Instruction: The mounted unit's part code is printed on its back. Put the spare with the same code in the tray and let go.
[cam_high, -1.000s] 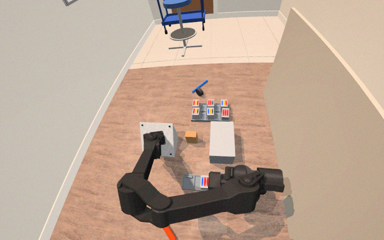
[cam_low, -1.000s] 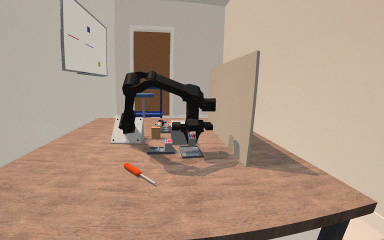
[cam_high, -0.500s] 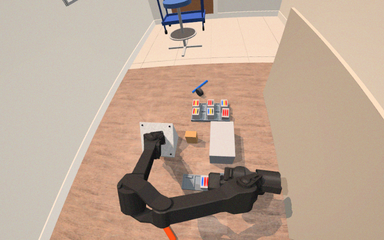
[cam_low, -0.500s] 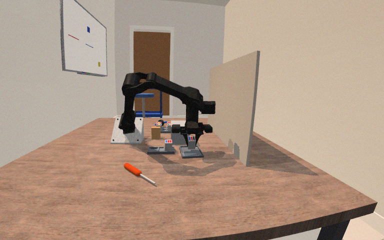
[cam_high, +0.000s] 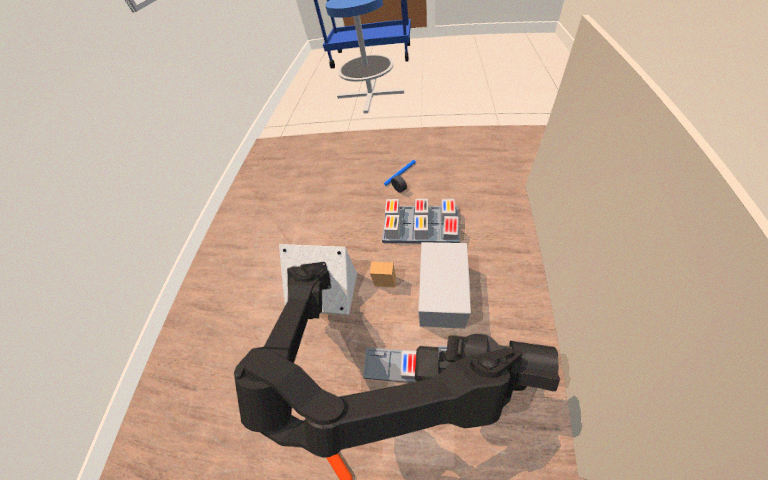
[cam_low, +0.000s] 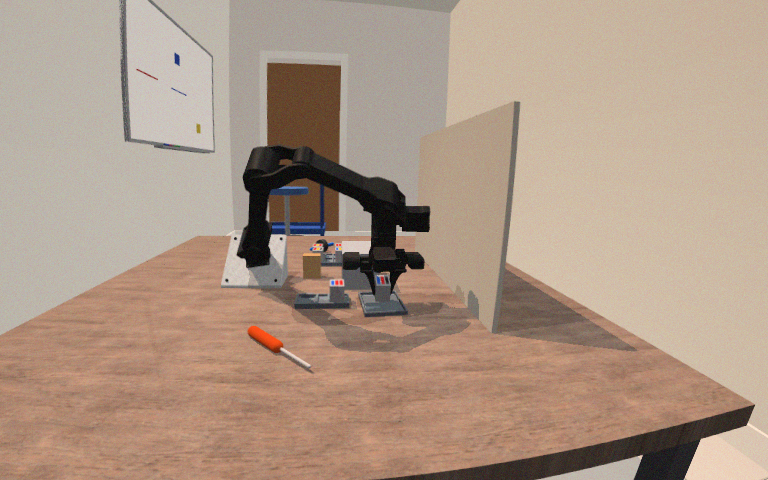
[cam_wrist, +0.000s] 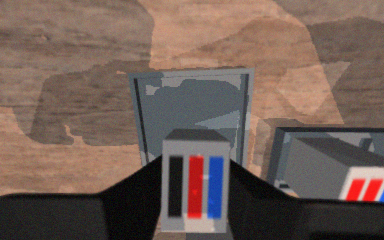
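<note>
Right now my gripper tip is 2 cm above the grey tray. Round my gripper tip: brown block (16 cm behind, 23 cm to the left, 1 cm above); then grey rack (14 cm behind, 3 cm to the left, 2 cm below); then mounted unit (2 cm behind, 19 cm to the left, 3 cm above).
</note>
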